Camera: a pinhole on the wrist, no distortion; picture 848 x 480 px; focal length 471.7 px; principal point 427.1 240.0 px. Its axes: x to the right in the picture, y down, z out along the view. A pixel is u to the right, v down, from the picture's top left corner.
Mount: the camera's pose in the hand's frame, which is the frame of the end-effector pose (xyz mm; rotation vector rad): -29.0 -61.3 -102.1 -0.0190 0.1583 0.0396
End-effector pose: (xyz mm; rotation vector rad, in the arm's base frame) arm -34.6 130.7 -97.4 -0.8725 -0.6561 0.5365
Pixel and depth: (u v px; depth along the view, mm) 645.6 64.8 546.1
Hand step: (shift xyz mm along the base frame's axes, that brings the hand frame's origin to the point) -31.2 286.7 484.6
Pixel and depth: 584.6 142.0 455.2
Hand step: -74.7 223.7 328.7
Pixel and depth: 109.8 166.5 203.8
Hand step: -160.7 -74.8 95.9
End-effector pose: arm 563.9 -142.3 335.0 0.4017 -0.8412 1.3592
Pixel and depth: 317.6 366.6 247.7
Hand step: -51.4 -137.2 60.9
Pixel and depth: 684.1 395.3 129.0
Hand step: 8.0 28.4 54.4
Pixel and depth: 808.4 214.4 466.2
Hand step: -33.7 66.2 511.7
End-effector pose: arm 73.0 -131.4 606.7 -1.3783 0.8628 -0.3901
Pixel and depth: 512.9 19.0 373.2
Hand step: 307.7 61.7 172.5
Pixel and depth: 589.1 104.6 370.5
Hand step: 317.3 27.5 89.1
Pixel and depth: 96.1 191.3 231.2
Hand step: 32.5 194.4 121.6
